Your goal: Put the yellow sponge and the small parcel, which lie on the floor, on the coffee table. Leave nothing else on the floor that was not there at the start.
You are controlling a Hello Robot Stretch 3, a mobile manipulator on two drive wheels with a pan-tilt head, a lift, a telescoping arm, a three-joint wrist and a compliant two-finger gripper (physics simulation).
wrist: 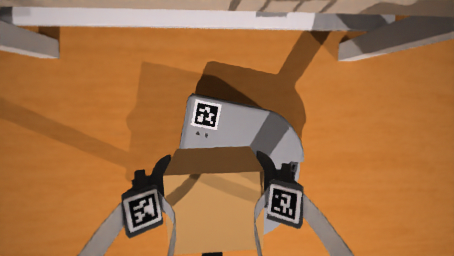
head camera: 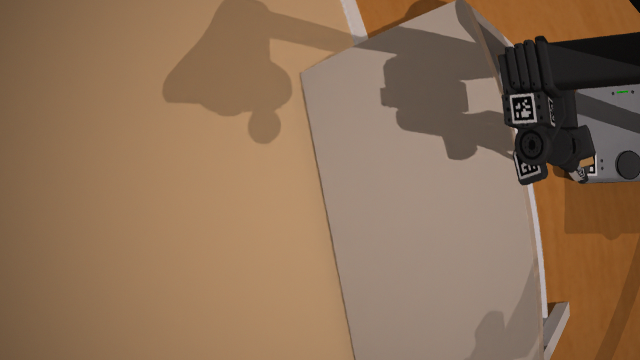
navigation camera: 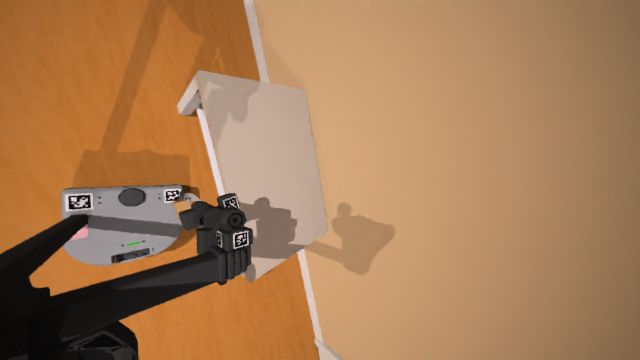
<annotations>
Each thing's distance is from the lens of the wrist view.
gripper [wrist: 214, 171]: 18 cm
small parcel [wrist: 213, 191]: 13 cm
coffee table [wrist: 384, 36]: 63 cm
The marked spots on the coffee table and the small parcel are 56 cm apart.
</annotations>
